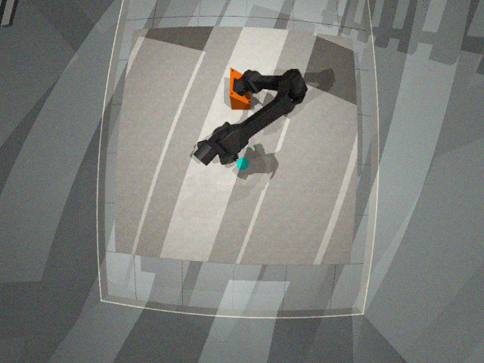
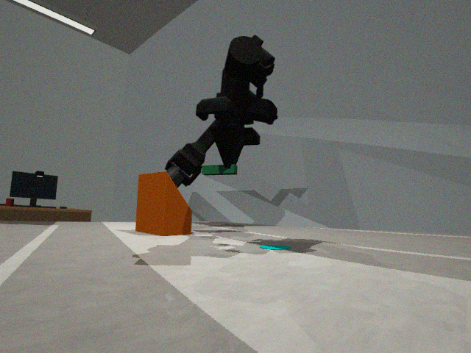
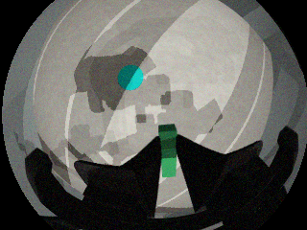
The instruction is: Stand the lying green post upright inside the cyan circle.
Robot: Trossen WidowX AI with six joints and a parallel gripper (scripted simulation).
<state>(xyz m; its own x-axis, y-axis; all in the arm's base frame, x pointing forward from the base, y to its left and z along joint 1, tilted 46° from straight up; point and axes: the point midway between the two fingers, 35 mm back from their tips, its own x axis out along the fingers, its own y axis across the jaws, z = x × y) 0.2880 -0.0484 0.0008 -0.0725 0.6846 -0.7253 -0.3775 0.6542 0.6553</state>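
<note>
Now: gripper tip 2 cm past the green post and 1 cm to the left of it. Round my gripper tip: cyan circle 15 cm below, 8 cm to the left, 5 cm ahead.
</note>
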